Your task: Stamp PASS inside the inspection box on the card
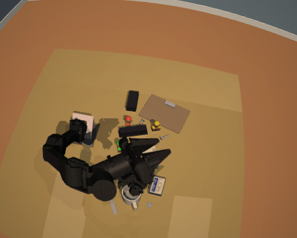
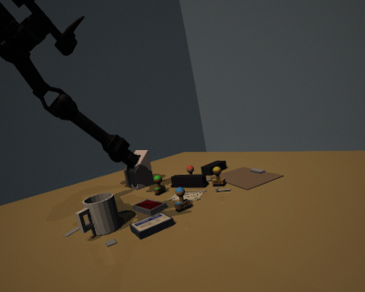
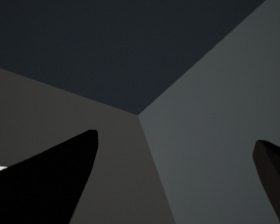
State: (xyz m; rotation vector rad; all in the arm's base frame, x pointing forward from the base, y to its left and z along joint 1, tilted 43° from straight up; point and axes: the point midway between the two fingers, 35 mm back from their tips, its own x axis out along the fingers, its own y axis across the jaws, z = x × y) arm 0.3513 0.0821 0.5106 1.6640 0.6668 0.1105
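The green-knobbed stamp lies 53 cm below my gripper tip, 25 cm to the left of it and 17 cm behind it. From my gripper tip the other things lie so: blue-knobbed stamp: 53 cm below, 20 cm to the left, 1 cm ahead; blue box: 53 cm below, 8 cm to the left, 3 cm ahead; mug: 51 cm below, 7 cm behind, 1 cm to the right.
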